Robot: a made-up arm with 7 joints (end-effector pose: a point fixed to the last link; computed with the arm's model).
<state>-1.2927 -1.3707 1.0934 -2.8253 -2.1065 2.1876 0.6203</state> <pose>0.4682 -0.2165 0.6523 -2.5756 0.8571 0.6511</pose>
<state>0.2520 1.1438 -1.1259 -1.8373 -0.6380 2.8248 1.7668</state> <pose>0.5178 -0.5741 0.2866 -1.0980 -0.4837 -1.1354</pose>
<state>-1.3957 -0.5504 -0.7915 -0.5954 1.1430 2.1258 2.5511</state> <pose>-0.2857 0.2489 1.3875 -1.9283 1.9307 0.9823</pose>
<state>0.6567 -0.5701 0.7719 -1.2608 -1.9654 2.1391 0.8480</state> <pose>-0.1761 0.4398 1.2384 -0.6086 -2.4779 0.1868</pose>
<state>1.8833 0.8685 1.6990 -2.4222 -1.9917 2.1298 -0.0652</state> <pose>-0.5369 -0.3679 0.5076 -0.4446 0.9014 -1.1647</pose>
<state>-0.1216 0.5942 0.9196 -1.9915 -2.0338 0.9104 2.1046</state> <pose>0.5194 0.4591 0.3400 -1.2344 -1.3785 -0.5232</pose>
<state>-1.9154 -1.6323 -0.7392 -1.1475 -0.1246 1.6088 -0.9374</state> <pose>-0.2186 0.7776 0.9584 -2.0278 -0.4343 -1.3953</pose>
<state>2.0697 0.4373 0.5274 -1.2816 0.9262 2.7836 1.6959</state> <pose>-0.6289 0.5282 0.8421 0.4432 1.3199 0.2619</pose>
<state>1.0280 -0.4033 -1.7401 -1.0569 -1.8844 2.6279 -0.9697</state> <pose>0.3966 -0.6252 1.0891 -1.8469 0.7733 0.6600</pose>
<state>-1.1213 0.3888 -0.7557 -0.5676 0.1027 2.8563 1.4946</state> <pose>0.0562 -0.5597 1.2325 -0.7098 -2.2554 -1.6263</pose>
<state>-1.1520 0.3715 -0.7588 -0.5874 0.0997 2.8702 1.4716</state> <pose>0.0277 -0.5584 1.2353 -0.7800 -2.2526 -1.6287</pose>
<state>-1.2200 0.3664 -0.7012 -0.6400 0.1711 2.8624 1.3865</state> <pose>-0.0116 -0.5820 1.2177 -0.7729 -2.1974 -1.7138</pose>
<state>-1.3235 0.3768 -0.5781 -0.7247 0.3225 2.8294 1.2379</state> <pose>-0.0578 -0.6300 1.1723 -0.6588 -2.0880 -1.8671</pose>
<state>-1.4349 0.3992 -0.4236 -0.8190 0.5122 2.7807 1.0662</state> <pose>-0.0968 -0.6860 1.1049 -0.4561 -1.9576 -2.0151</pose>
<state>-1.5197 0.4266 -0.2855 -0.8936 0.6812 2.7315 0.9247</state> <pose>-0.1141 -0.7321 1.0366 -0.2316 -1.8512 -2.1022</pose>
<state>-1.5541 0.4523 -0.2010 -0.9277 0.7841 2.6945 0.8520</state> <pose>-0.1067 -0.7603 0.9918 -0.0580 -1.7882 -2.1303</pose>
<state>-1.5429 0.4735 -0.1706 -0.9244 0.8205 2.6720 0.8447</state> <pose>-0.0829 -0.7735 0.9749 0.0470 -1.7573 -2.1287</pose>
